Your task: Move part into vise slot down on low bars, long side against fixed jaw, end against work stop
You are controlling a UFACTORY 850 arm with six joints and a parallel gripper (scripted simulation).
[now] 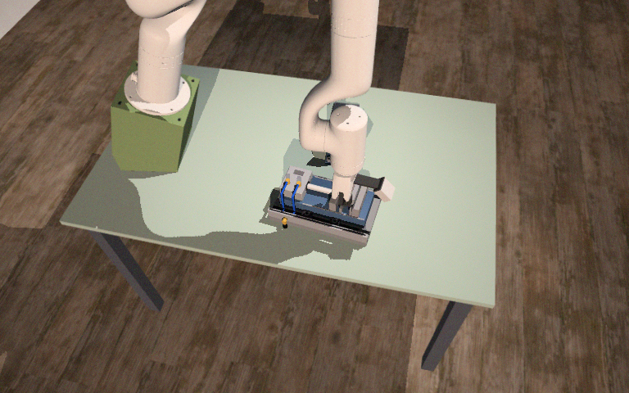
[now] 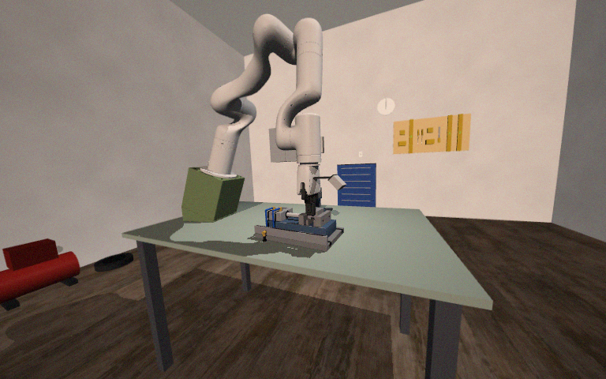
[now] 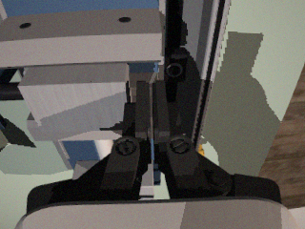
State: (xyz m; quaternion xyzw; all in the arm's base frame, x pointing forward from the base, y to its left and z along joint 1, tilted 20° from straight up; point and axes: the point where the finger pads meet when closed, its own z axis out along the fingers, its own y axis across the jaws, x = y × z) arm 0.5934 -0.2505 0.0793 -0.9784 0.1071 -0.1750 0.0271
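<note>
Now: hand 40 mm to the right of the part, 30 mm above it and 10 mm short of it. From my hand the other things lie so: fixed jaw (40 mm to the left, 40 mm below, 40 mm ahead); then moving jaw (50 mm to the left, 40 mm below, 30 mm behind); then work stop (90 mm to the left, 30 mm below, 20 mm ahead).
</note>
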